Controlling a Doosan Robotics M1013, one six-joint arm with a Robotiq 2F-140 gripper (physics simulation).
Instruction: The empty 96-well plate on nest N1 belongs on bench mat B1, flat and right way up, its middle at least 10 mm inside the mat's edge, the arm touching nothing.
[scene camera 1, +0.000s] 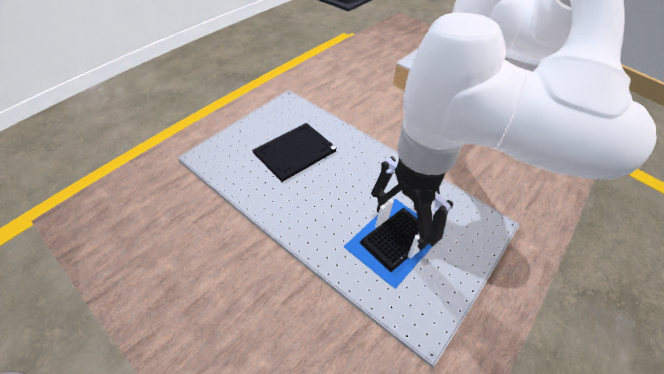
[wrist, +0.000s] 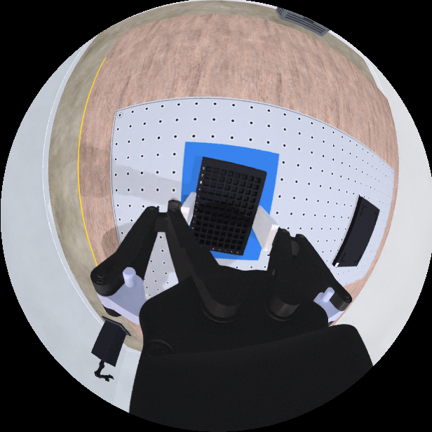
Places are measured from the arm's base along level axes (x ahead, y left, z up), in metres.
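Where they show: gripper, between the fingertips: (scene camera 1: 397, 238).
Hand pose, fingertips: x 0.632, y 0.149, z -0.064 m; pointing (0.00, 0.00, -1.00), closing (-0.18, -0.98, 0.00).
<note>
After its pixels a point has its place.
The black 96-well plate (scene camera 1: 390, 242) {x 0.653, y 0.145, z -0.057 m} (wrist: 229, 197) is level, wells up, over the blue bench mat B1 (scene camera 1: 395, 280) {x 0.709, y 0.195, z -0.069 m} (wrist: 230, 150). It lies a little turned against the mat's sides, and blue shows around much of it. A narrow shadow lies beside it on the mat; whether its underside touches the mat I cannot tell. My gripper (scene camera 1: 399, 230) {x 0.632, y 0.149, z -0.064 m} (wrist: 224, 209) is shut on the plate, with its white pads at the two long sides. Nest N1 (scene camera 1: 295, 151) {x 0.586, y -0.165, z -0.059 m} (wrist: 358, 232), a black frame, stands apart with no plate on it.
The mat lies on a grey perforated board (scene camera 1: 300, 215) {x 0.711, y -0.038, z -0.071 m} (wrist: 150, 122), which also carries the nest. Brown wood-look flooring (scene camera 1: 175, 250) (wrist: 200, 60) surrounds the board. The white arm (scene camera 1: 450, 90) {x 0.681, y 0.167, z 0.318 m} reaches in from the upper right, partly hiding the pedestal (scene camera 1: 401, 77) {x 0.155, y -0.135, z -0.046 m}.
</note>
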